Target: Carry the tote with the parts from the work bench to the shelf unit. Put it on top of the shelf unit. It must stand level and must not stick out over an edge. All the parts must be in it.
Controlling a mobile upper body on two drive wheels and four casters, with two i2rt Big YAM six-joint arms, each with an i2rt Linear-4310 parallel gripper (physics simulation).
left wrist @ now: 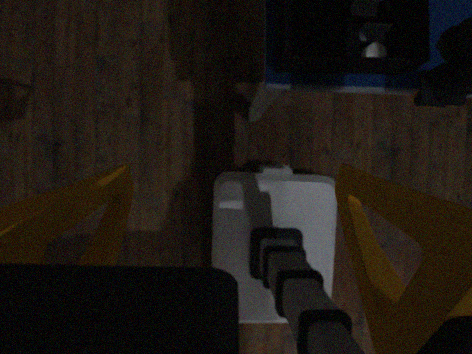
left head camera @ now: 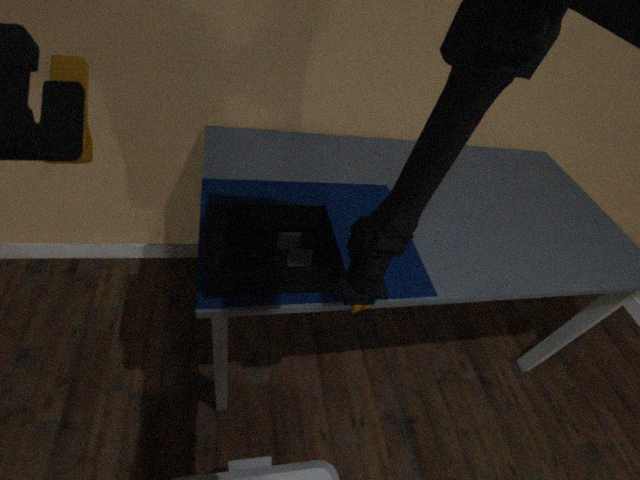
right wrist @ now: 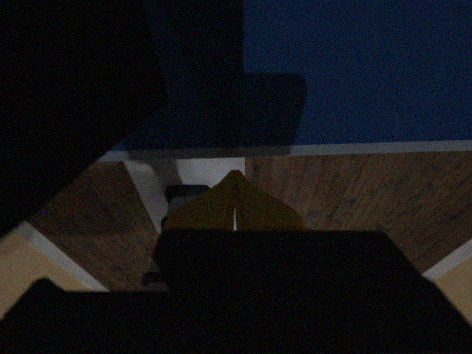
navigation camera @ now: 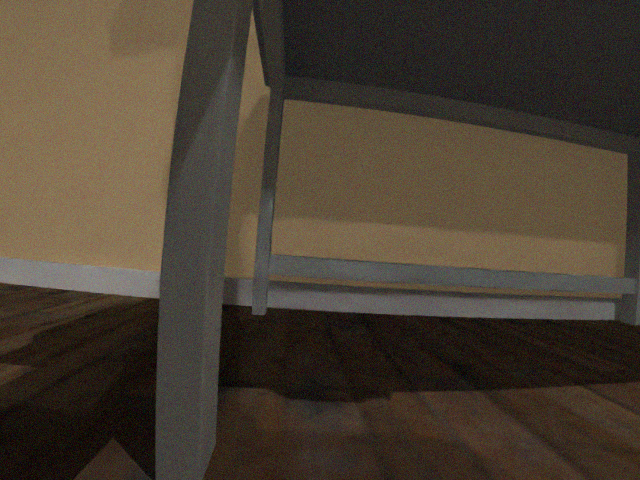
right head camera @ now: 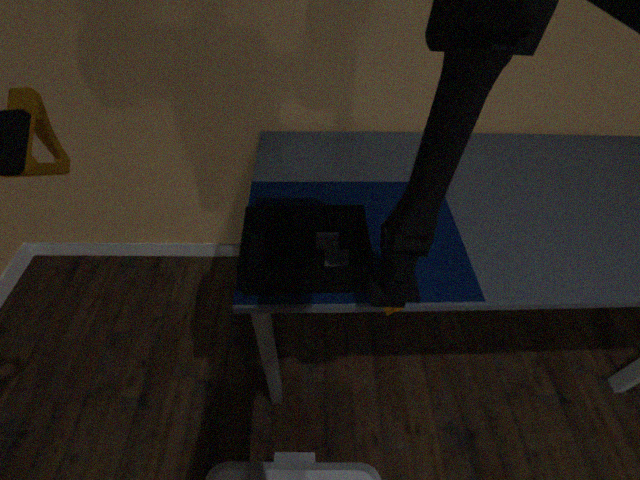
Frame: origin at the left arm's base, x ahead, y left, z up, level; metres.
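Where they show: left gripper, between the fingertips: (left wrist: 234, 176) (left head camera: 20, 153) (right head camera: 17, 169); right gripper, between the fingertips: (left wrist: 413, 99) (left head camera: 352, 310) (right wrist: 235, 177) (right head camera: 386, 312).
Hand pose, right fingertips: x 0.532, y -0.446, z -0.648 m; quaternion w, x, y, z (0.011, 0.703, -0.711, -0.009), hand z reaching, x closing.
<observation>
Things, the pixels of their centre, and the offset from my right fingertips. Level surfaces: height alone.
- dark tote, middle of its body: (left head camera: 270, 248) (right head camera: 305, 248) (left wrist: 348, 20) dx +0.149, dy +0.191, dz +0.052 m
- work bench, height of its surface: dz +0.000 m
- shiny round part, middle of its body: (left wrist: 373, 54) dx +0.092, dy +0.112, dz +0.017 m
- blue mat, height of its surface: dz +0.002 m
The dark tote (left head camera: 258, 285) (right head camera: 305, 285) (left wrist: 320, 64) stands on the blue mat at the left end of the work bench (left head camera: 516, 217) (right head camera: 542, 222). Light grey parts (left head camera: 299, 257) (right head camera: 336, 257) lie in it; a shiny round part (left wrist: 375, 49) shows in the left wrist view. Its dark interior hides any others. My right gripper (left head camera: 361, 307) (right head camera: 393, 310) (right wrist: 235, 177) is shut and empty, pointing down at the bench's front edge, close to the tote's right side; contact cannot be told. My left gripper (left wrist: 234, 176) is open and empty, away from the tote. The shelf unit does not show.
The blue mat (left head camera: 361, 198) (right head camera: 444, 279) lies under the tote. A wall (left head camera: 155, 77) stands behind the bench. The bench's front leg (left head camera: 220, 361) (navigation camera: 191, 258) stands near the navigation camera. A pale base casing (left head camera: 294, 472) (right head camera: 330, 471) (left wrist: 305, 215) is in front of the bench.
</observation>
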